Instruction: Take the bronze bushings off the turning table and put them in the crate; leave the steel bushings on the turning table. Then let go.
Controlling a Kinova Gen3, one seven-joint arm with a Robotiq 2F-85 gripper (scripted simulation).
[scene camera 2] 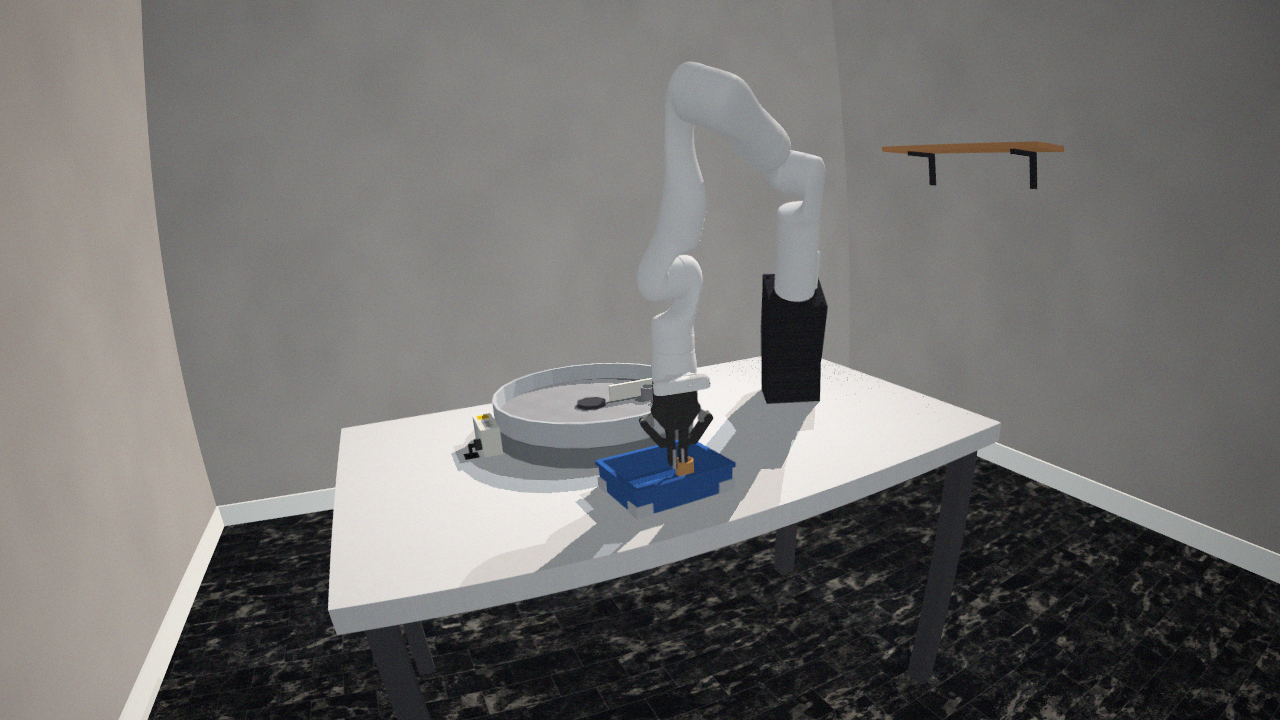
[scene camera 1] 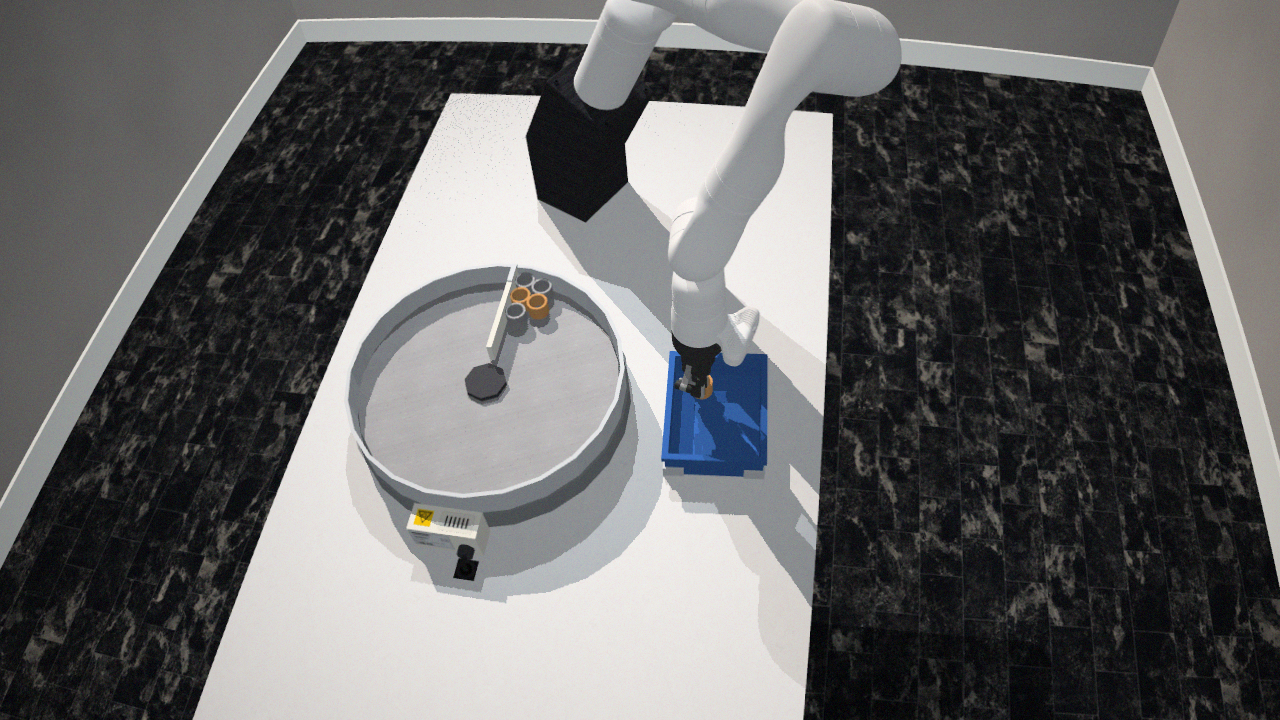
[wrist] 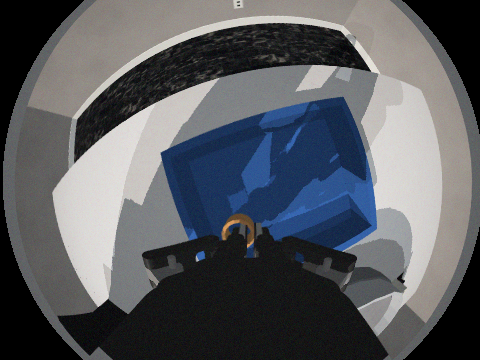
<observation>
The pictures show: my gripper, a blue crate and a grey turning table.
My gripper shows as well in scene camera 1 and in the wrist view.
</observation>
